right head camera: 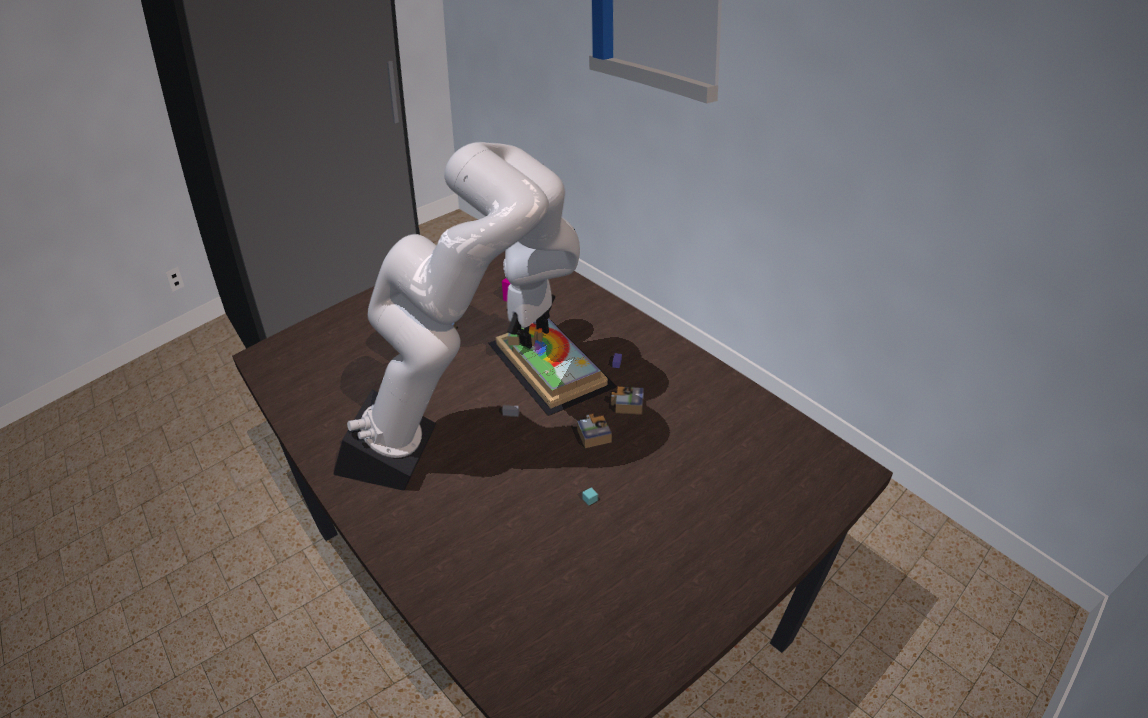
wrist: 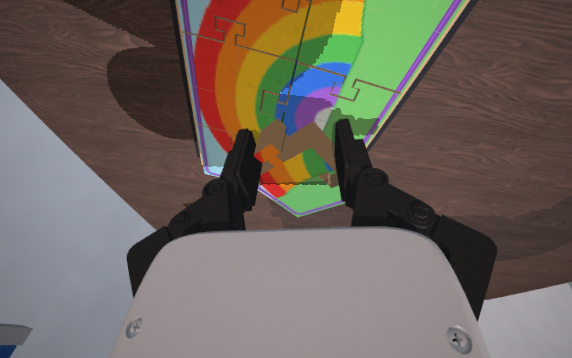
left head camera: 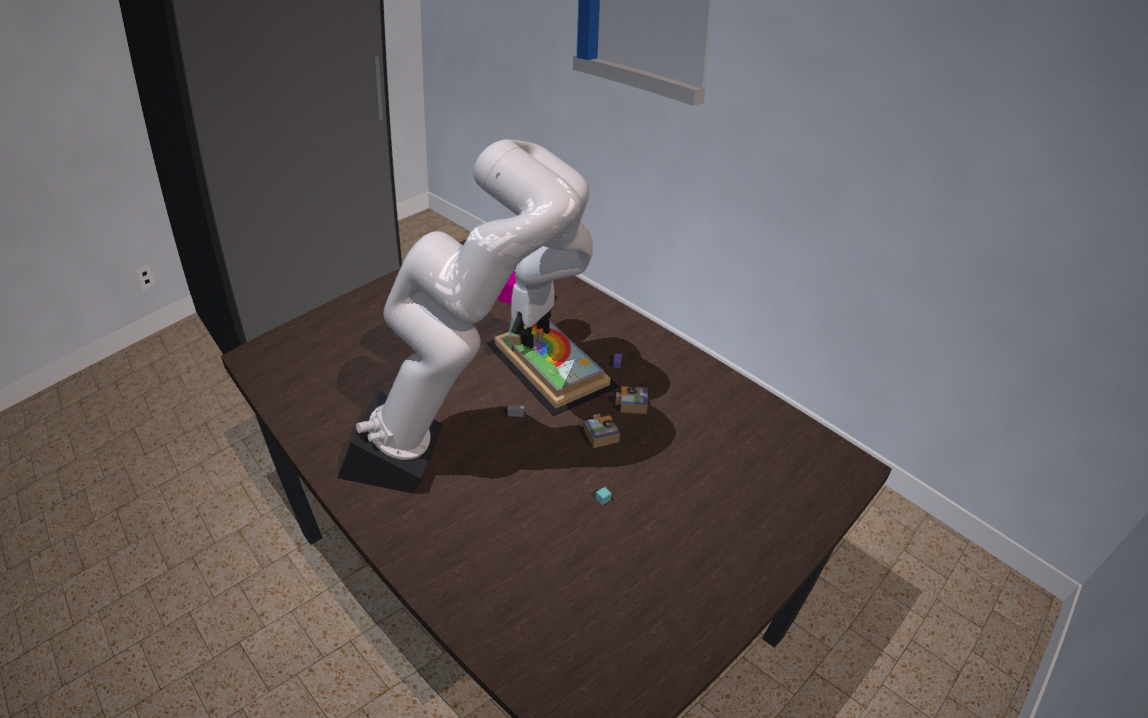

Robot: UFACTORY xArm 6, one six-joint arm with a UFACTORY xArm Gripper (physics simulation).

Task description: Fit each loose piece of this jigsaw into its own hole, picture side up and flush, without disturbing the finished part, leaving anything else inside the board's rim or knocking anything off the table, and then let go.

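Places are measured from the arm's base along level axes (x ahead, y left, z up), in metres.
Where they show: gripper, between the fingertips: point(right head camera: 534, 338) point(wrist: 295, 142) point(left head camera: 535, 338); arm's base, origin of its link: point(right head camera: 390, 430) point(left head camera: 398, 432).
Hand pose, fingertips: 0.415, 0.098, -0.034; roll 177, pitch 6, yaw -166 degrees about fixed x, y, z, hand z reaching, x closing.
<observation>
Each offset is from my fingertips to the top centre of the thing, as dx, dy, dz. "*": to the spot under its first point.
The jigsaw board @[* -0.007, -0.175, -0.038] point(left head camera: 584, 392) point(right head camera: 579, 392) lies with a rainbow picture on green and pale blue; the joined part @[* +0.015, -0.058, -0.011] point(wrist: 280, 30) shows in the wrist view. My gripper point(left head camera: 535, 331) point(right head camera: 534, 331) point(wrist: 295, 142) is at the board's far end, shut on a rainbow jigsaw piece @[-0.005, +0.026, +0.014] point(wrist: 300, 166) with brown sides. This piece is picture side up, turned against the picture and standing above the board surface. Its seat underneath is hidden. Two more loose pieces, one @[+0.053, -0.255, -0.026] point(left head camera: 633, 399) point(right head camera: 629, 400) beside the board's near corner and one @[-0.057, -0.280, -0.026] point(left head camera: 601, 430) point(right head camera: 594, 430) closer to the front, lie on the table.
A small purple block @[+0.126, -0.137, -0.035] point(left head camera: 617, 359) point(right head camera: 617, 359) lies right of the board, a grey block @[-0.154, -0.126, -0.032] point(left head camera: 515, 411) point(right head camera: 510, 410) left of it, and a cyan cube @[-0.172, -0.413, -0.030] point(left head camera: 602, 495) point(right head camera: 590, 496) farther forward. A magenta object @[+0.105, +0.222, +0.008] point(left head camera: 507, 290) point(right head camera: 506, 290) is partly hidden behind the arm.
</observation>
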